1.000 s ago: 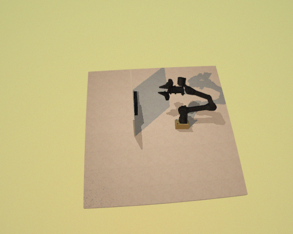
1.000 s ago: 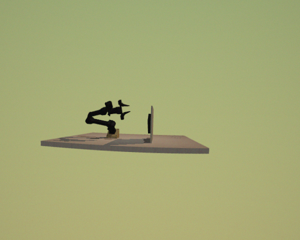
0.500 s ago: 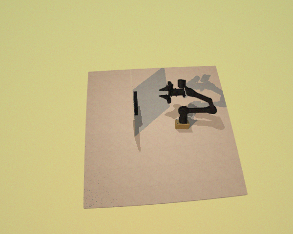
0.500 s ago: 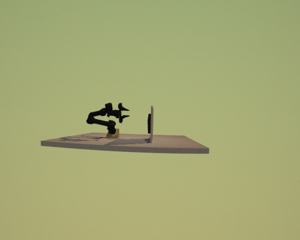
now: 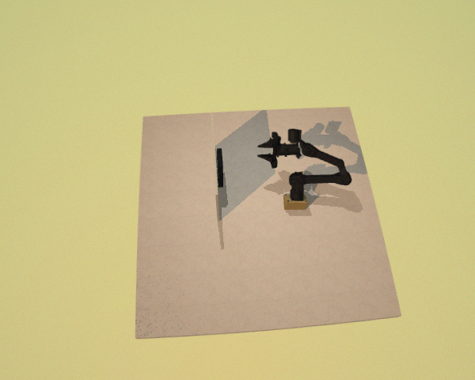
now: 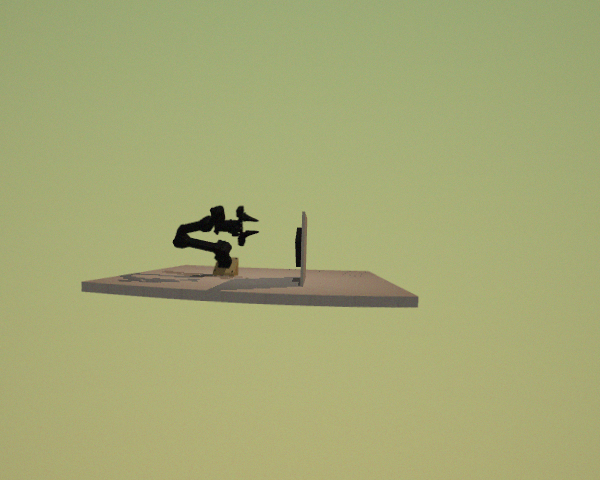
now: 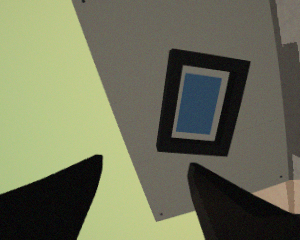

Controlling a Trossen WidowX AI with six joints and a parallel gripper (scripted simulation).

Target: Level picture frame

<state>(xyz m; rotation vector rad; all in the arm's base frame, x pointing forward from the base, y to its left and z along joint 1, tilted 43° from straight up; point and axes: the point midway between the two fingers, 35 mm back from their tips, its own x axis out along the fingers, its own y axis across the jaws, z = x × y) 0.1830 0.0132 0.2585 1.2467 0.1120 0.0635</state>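
Now: gripper tip 200 mm short of the picture frame, 50 mm to the right of it and 90 mm above it. The rest, counted from my gripper tip: wall panel: 210 mm ahead, 50 mm to the left, 100 mm below.
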